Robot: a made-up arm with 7 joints.
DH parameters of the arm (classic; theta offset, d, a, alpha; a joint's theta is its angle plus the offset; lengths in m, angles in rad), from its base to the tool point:
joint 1: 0 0.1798 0 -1.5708
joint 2: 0 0 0 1.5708
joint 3: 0 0.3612 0.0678 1.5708
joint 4: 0 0 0.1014 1.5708
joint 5: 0 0.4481 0 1.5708
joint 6: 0 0 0.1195 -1.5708
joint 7: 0 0.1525 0 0
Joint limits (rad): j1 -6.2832..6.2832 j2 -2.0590..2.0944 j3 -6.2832..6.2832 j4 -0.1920..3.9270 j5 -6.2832..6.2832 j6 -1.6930..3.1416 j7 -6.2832..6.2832
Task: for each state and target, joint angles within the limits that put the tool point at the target. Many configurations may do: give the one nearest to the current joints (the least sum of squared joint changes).
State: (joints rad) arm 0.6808 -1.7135 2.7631 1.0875 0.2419 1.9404 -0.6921
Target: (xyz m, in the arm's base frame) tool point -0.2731 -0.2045 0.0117
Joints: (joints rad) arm 0.8676 -0.7411 2.8145 1.0467 0.2374 2.5556 -0.6921
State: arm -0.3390 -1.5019 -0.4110 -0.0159 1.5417 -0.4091 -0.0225
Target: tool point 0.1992 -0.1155 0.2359
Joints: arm 0.2216 -1.7102 -0.1135 -0.0702 2.0657 -0.4338 -0.0225
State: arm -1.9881 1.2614 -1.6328 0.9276 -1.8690 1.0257 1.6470
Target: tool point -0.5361 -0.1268 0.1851
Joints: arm -1.2190 1.2761 -1.4673 0.6517 -1.8018 1.1060 1.6470
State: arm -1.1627 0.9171 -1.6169 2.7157 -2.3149 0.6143 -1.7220
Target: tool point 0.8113 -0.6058 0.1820
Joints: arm -0.5753 1.5643 -1.5715 2.9924 -2.3090 0.6341 -1.7220
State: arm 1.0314 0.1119 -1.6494 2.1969 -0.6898 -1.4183 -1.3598
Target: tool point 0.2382 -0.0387 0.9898
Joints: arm 1.0102 0.0116 -1.6712 2.2591 -0.6044 -1.1693 -1.3598
